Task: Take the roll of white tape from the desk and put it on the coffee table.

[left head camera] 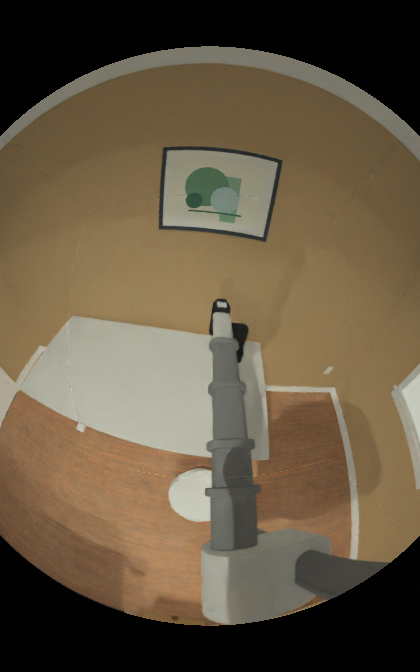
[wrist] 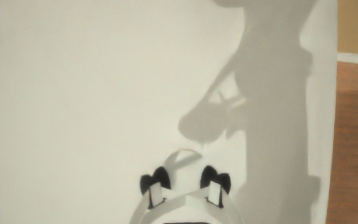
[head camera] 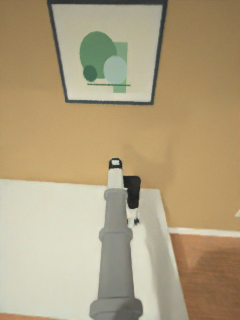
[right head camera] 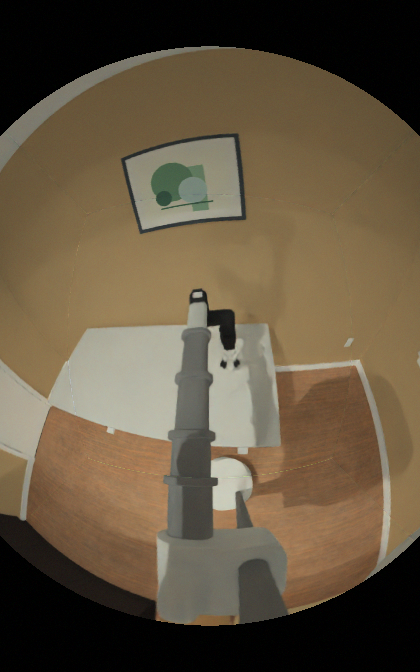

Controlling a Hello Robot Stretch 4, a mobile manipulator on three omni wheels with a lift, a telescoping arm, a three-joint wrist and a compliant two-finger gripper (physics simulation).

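Places are measured from the robot's base along level axes (x right, y ahead, z up), in metres.
Where they show: gripper, fingertip midpoint: (wrist: 185,179) (head camera: 130,223).
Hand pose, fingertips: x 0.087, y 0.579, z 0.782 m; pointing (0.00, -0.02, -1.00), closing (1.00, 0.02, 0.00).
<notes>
After its pixels a point has its place.
The white desk (head camera: 50,240) @[x -0.374, y 0.543, z 0.692 m] (left head camera: 140,385) (right head camera: 130,380) (wrist: 75,100) @[x -0.094, y 0.683, z 0.692 m] lies under the arm, against the tan wall. My gripper (head camera: 133,221) @[x 0.087, y 0.579, z 0.782 m] (right head camera: 230,364) (wrist: 185,179) @[x 0.087, y 0.579, z 0.782 m] is over the right part of the desk, its black fingertips a short way apart. In the wrist view the roll of white tape (wrist: 175,159) @[x 0.077, y 0.605, z 0.799 m] sits between the fingertips, its curved far edge showing just beyond them, and the gripper is shut on it. White on white makes its outline faint. The gripper's shadow falls on the desk. The fingertips are hidden in the left head view. The coffee table does not show in these views.
A round white top (left head camera: 190,495) (right head camera: 232,482) stands over the wood floor (left head camera: 120,490) (right head camera: 325,425), in front of the desk. A framed picture (head camera: 140,60) @[x 0.133, y 1.010, z 1.571 m] (left head camera: 172,200) (right head camera: 225,175) hangs above the desk. The desk's right edge lies beside the gripper.
</notes>
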